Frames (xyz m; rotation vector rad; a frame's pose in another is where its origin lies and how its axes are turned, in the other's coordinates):
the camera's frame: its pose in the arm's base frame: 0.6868 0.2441 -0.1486 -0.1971 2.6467 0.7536
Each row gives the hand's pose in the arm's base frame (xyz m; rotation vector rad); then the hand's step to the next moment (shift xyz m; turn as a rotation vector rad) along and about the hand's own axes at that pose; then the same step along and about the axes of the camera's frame.
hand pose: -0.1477 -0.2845 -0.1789 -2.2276 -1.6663 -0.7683
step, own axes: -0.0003 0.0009 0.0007 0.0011 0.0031 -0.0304
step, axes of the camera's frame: -0.0006 -0.0007 0.0007 -0.0056 0.0007 -0.0301
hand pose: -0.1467 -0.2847 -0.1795 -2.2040 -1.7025 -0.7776
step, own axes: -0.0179 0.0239 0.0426 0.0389 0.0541 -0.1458
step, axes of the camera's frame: -0.0114 -0.0274 0.0427 -0.0760 0.0183 -0.1400
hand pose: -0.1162 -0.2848 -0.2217 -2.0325 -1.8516 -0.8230
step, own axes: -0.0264 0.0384 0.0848 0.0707 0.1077 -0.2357
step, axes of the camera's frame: -0.0217 -0.0330 0.0883 -0.1444 0.0316 -0.2243
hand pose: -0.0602 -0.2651 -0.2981 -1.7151 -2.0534 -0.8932
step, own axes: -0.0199 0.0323 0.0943 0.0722 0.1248 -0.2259
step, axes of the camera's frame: -0.0172 -0.0067 0.1000 -0.1599 0.0340 -0.2123
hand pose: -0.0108 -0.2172 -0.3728 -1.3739 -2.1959 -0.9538
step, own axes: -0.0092 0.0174 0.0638 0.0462 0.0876 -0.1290
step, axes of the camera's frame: -0.0040 0.0116 0.0656 -0.1064 0.0274 -0.1199
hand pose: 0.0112 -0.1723 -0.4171 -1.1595 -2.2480 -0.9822
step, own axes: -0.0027 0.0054 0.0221 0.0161 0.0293 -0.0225
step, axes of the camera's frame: 0.0006 0.0067 0.0219 -0.0296 0.0166 -0.0218
